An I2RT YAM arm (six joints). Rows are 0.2 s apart.
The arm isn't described. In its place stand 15 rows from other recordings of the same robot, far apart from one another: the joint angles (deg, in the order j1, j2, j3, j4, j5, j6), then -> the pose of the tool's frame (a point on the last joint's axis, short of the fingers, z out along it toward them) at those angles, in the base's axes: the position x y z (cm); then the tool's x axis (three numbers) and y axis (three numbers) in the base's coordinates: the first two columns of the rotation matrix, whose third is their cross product.
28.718 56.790 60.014 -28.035 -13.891 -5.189 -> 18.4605 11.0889 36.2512 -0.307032 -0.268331 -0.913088 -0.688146 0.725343 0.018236
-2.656 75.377 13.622 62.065 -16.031 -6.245 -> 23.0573 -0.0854 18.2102 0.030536 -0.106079 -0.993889 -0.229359 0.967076 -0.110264
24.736 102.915 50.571 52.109 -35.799 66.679 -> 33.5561 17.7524 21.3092 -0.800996 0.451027 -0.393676 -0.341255 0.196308 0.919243
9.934 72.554 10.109 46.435 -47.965 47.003 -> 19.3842 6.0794 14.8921 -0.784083 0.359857 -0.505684 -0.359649 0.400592 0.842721
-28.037 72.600 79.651 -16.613 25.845 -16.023 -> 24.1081 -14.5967 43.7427 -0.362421 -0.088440 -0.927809 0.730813 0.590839 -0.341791
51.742 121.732 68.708 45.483 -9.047 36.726 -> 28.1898 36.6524 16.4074 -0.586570 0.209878 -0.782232 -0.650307 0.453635 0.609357
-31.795 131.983 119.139 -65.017 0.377 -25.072 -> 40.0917 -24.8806 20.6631 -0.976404 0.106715 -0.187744 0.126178 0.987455 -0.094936
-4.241 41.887 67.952 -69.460 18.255 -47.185 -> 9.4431 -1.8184 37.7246 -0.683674 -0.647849 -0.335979 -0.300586 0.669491 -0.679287
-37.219 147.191 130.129 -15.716 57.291 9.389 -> 43.7460 -36.9895 19.1545 -0.280119 0.323469 -0.903826 0.948620 -0.051049 -0.312272
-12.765 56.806 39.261 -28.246 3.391 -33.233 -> 19.8038 -4.7025 23.9259 -0.727674 -0.396094 -0.560001 -0.164992 0.893524 -0.417604
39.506 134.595 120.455 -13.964 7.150 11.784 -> 43.0276 34.9025 24.8324 -0.467408 -0.122753 -0.875478 -0.460757 0.878998 0.122746
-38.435 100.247 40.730 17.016 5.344 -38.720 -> 25.1454 -20.3783 11.8651 -0.833686 -0.133478 -0.535865 0.193829 0.837891 -0.510264
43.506 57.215 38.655 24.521 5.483 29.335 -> 17.4417 16.0861 32.5710 -0.236295 0.448090 -0.862195 -0.574220 0.651412 0.495917
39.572 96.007 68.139 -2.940 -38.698 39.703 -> 27.8488 25.9032 26.2442 -0.885761 -0.085250 -0.456246 -0.448784 0.408078 0.795025
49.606 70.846 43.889 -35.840 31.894 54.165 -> 16.1174 16.0394 21.2607 -0.734761 0.198618 -0.648596 0.180329 0.978959 0.095500
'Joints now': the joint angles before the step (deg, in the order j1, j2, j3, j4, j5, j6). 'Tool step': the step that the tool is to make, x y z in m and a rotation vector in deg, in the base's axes. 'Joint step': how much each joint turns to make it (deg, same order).
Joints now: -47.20, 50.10, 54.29, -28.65, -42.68, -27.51
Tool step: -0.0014, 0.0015, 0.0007, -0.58, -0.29, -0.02
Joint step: 0.01, -0.55, -0.17, 0.11, 0.10, -0.21
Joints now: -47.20, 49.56, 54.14, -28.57, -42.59, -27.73
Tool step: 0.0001, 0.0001, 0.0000, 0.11, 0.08, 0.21
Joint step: 0.02, 0.07, 0.09, -0.21, -0.18, -0.09
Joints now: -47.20, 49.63, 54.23, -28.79, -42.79, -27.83
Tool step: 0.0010, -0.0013, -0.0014, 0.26, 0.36, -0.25
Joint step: -0.01, 0.36, -0.06, 0.00, 0.25, 0.03
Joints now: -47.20, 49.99, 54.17, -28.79, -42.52, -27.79
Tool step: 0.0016, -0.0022, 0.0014, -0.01, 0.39, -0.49
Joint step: -0.02, 0.75, 0.70, -0.27, 0.55, -0.09
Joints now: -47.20, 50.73, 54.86, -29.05, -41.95, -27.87
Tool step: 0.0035, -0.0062, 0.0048, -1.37, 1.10, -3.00
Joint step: 0.00, 1.64, 1.80, -0.18, 3.45, -0.41
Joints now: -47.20, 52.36, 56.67, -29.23, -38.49, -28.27
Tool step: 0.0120, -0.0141, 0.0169, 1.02, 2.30, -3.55
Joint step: 0.32, 5.47, 6.88, -3.14, 3.92, 0.99
